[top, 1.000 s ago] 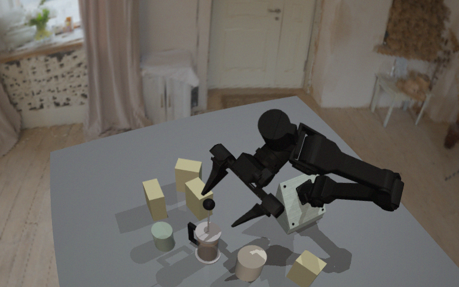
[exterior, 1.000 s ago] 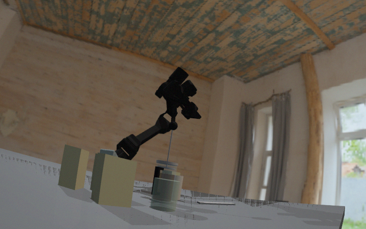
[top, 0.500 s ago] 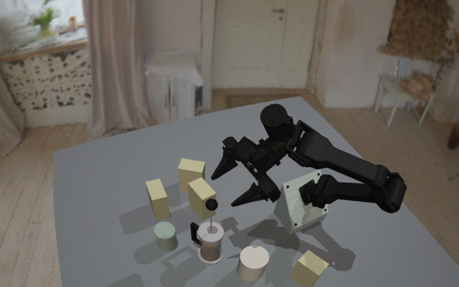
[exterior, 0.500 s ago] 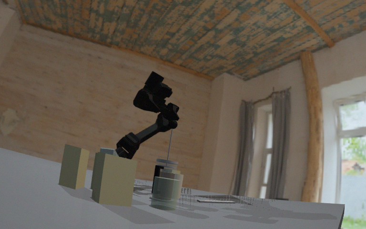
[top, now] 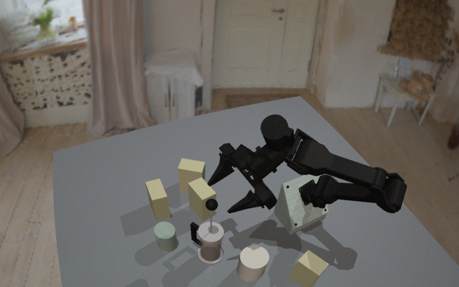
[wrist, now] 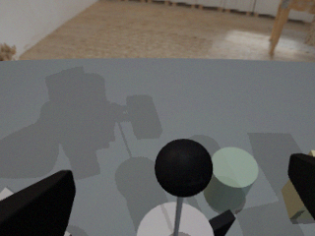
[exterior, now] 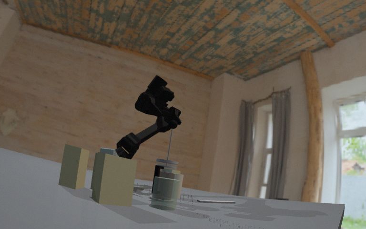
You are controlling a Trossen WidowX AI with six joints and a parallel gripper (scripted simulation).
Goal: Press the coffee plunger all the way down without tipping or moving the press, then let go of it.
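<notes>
Now: the coffee press 2 cm ahead of my gripper tip, 2 cm to the right of it and 15 cm below it.
</notes>
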